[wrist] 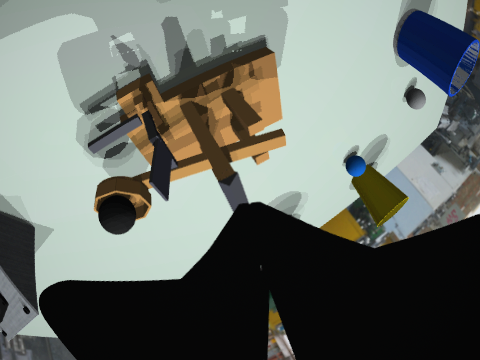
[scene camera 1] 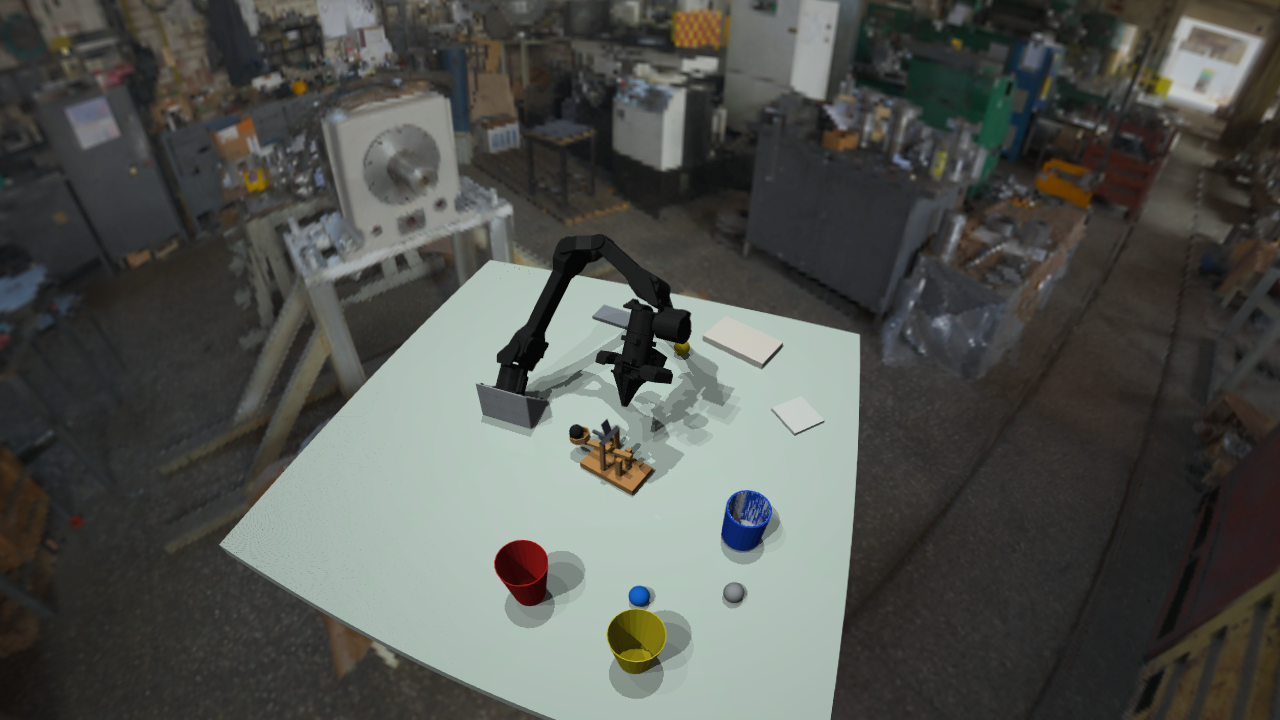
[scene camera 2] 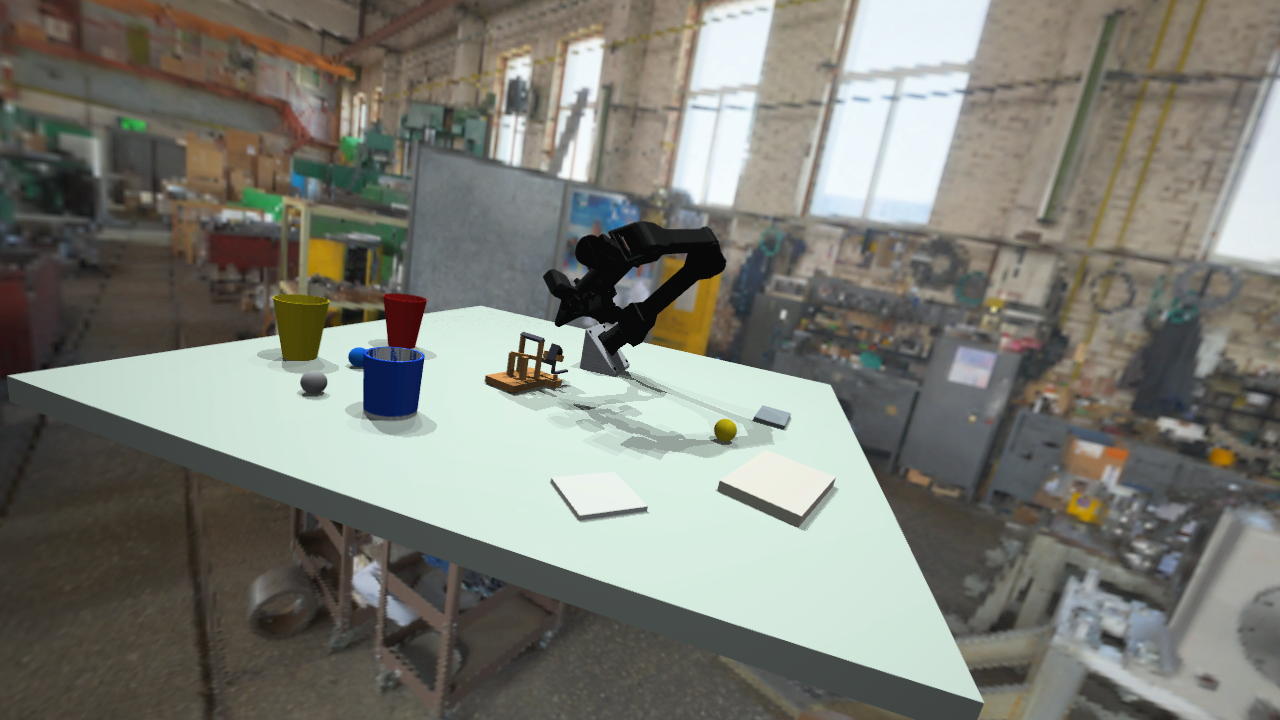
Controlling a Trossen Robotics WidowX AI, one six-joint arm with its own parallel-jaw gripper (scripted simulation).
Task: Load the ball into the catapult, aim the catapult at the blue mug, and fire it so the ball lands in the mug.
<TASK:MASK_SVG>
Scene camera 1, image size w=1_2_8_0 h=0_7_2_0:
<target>my gripper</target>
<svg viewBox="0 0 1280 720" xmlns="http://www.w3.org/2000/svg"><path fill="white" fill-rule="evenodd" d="M653 336L627 331L626 336L621 336L621 340L625 341L622 354L602 350L597 353L596 363L615 365L614 370L611 370L614 375L623 407L629 405L637 390L647 381L665 384L672 383L672 371L663 368L667 357L652 348L656 347L657 343L653 342Z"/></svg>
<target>wooden catapult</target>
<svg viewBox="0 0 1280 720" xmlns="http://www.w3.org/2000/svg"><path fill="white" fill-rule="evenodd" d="M569 433L569 439L572 444L585 444L594 447L580 461L580 467L610 482L630 495L633 495L653 472L653 467L633 458L631 448L626 447L625 451L619 450L621 444L620 429L616 426L611 430L607 419L601 424L604 434L595 429L591 431L603 438L600 442L590 439L590 430L585 426L582 426L584 429L583 436L578 439L571 437Z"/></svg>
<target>blue mug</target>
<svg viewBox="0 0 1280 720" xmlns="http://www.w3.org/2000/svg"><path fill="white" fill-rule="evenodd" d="M759 492L749 490L738 491L727 502L721 537L723 544L731 551L746 553L754 550L770 521L772 507L769 500Z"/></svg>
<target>yellow cup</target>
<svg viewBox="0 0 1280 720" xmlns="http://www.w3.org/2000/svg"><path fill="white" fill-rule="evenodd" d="M634 608L622 611L616 615L608 625L606 636L609 648L620 667L628 673L639 674L647 671L662 651L666 642L666 627L654 613L648 612L645 609Z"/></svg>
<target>red cup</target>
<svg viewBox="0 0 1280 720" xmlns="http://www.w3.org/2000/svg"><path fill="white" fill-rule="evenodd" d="M507 543L498 551L494 560L496 573L519 603L524 606L538 605L544 599L547 588L548 557L546 551L537 543L529 540L515 540Z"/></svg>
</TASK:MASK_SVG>
